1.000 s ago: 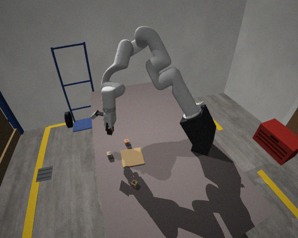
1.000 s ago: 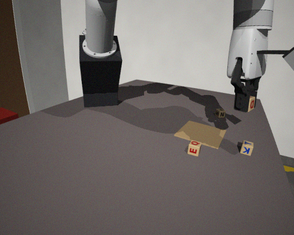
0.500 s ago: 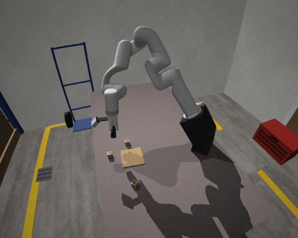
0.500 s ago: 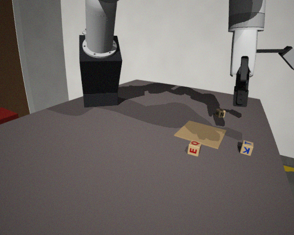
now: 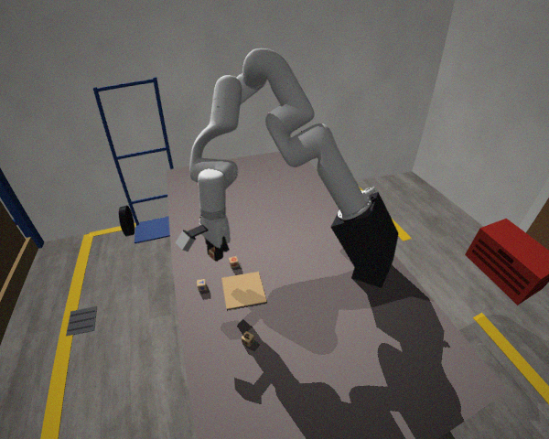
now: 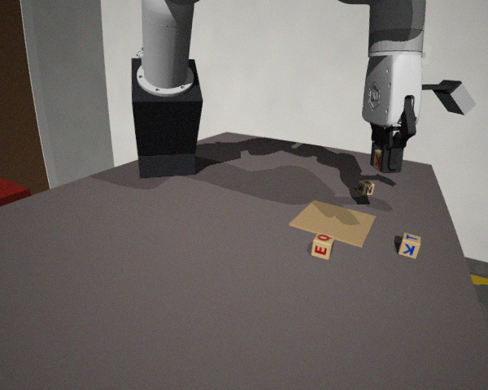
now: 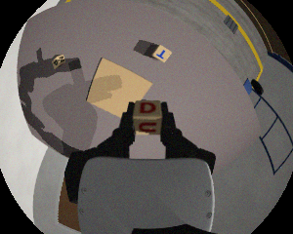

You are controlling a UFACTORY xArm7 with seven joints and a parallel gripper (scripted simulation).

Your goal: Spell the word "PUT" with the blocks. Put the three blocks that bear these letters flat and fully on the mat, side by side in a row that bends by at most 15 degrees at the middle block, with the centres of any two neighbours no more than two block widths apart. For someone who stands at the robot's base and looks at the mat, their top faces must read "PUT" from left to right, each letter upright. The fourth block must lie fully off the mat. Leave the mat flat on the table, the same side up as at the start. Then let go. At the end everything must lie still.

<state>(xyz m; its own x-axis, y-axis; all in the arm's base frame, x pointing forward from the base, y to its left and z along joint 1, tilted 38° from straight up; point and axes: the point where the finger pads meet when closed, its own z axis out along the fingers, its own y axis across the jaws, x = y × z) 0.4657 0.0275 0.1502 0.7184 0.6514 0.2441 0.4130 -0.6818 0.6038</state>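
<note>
The tan mat lies 160 mm below my hand, 70 mm behind it and 60 mm to the left of it.
</note>
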